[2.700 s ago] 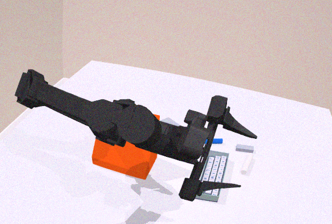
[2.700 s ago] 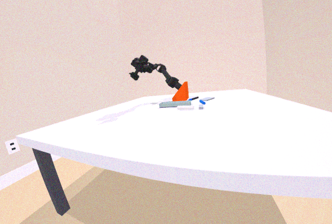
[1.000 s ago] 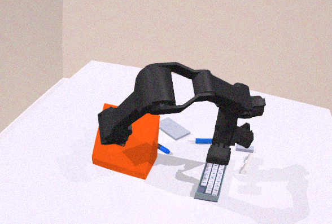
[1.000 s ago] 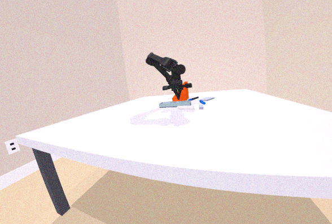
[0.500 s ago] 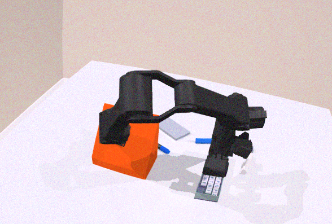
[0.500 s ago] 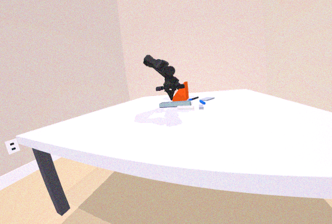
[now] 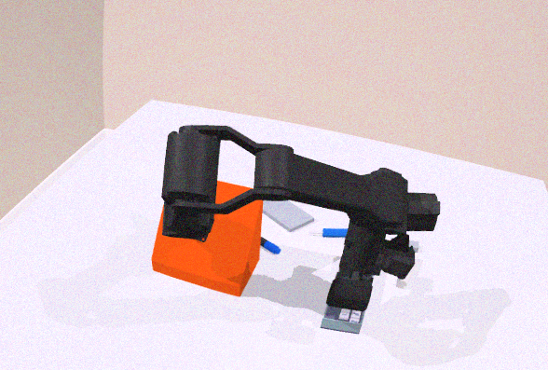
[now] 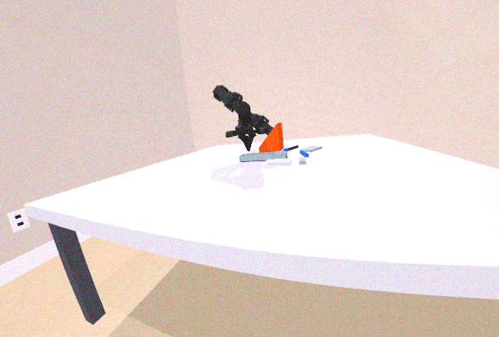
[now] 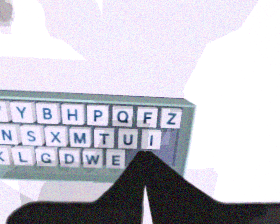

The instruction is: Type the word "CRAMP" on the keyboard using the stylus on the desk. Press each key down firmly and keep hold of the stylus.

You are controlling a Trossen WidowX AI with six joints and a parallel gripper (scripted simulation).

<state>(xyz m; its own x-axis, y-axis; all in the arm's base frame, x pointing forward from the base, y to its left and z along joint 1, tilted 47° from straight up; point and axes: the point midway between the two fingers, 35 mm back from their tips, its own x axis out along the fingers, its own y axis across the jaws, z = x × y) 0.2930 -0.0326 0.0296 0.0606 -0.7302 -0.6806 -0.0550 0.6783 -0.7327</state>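
My gripper tip is 90 mm past the blue stylus, 230 mm to the right of it and 30 mm above it. Also, from my gripper tip: grey block 70 mm ahead, 240 mm to the left, 30 mm below; blue pen 200 mm behind, 150 mm to the left, 30 mm below; white stick 90 mm ahead, 160 mm to the left, 30 mm below.
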